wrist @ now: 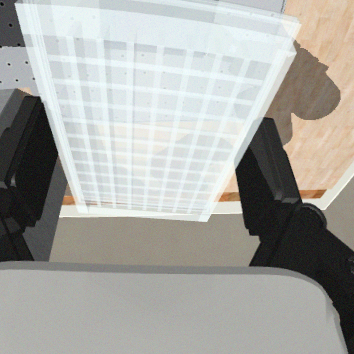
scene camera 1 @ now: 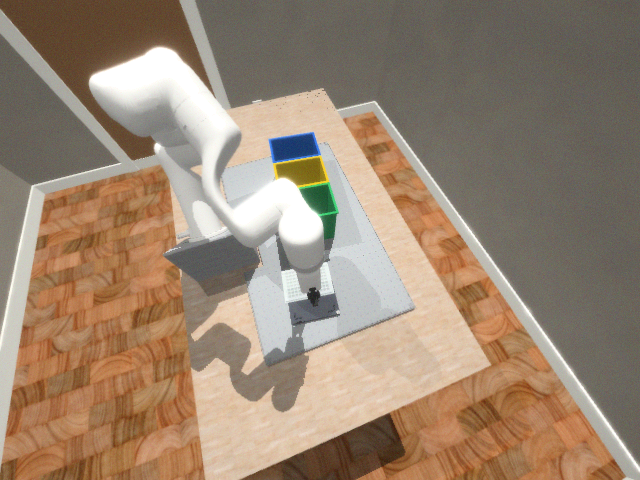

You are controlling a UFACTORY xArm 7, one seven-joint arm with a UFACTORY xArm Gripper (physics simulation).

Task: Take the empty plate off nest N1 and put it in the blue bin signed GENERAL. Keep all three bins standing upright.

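Places are measured from the arm's base along level axes (x back, y right, z up), in metres.
Where they show: gripper, fingertip midpoint: [wrist: 151, 129]; arm's base, origin of the base link: [scene camera 1: 209, 235].
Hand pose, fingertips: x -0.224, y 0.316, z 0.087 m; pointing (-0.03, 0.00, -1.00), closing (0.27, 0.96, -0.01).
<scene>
Each offset is from my fingertips to the top centre of the thing. "spot": to the spot under its first point. Level surfaces: height alone.
The clear white gridded plate @(dz +0.008, dx +0.011, dy -0.003 m) [scene camera 1: 293, 283] [wrist: 150, 95] is between the two black fingers of my gripper [scene camera 1: 312, 295] [wrist: 151, 129], which is shut on its long sides. The plate is raised above the dark nest @(dz -0.213, dx +0.001, dy -0.002 m) [scene camera 1: 316, 312], whose near part shows below the plate in the scene view; no plate shows in that part. The far finger is hidden in the scene view. The blue bin @(dz -0.048, dx -0.176, dy -0.524 m) [scene camera 1: 293, 148] stands upright at the far end of the bin row. The yellow bin @(dz -0.048, dx -0.145, dy -0.396 m) [scene camera 1: 302, 171] and the green bin @(spot: dz -0.121, dx -0.160, dy -0.196 m) [scene camera 1: 329, 224] stand upright nearer to me. No sign is readable.
The bins and nest stand on a grey perforated board @(dz -0.228 m) [scene camera 1: 382, 289] on the wooden table @(dz -0.241 m) [scene camera 1: 423, 356]. The arm hangs over part of the green bin. A dark shape @(spot: dz -0.228, dx +0.024, dy -0.209 m) [scene camera 1: 283, 255] shows partly behind the arm, between the plate and the bins. The arm's base is at the left table edge.
</scene>
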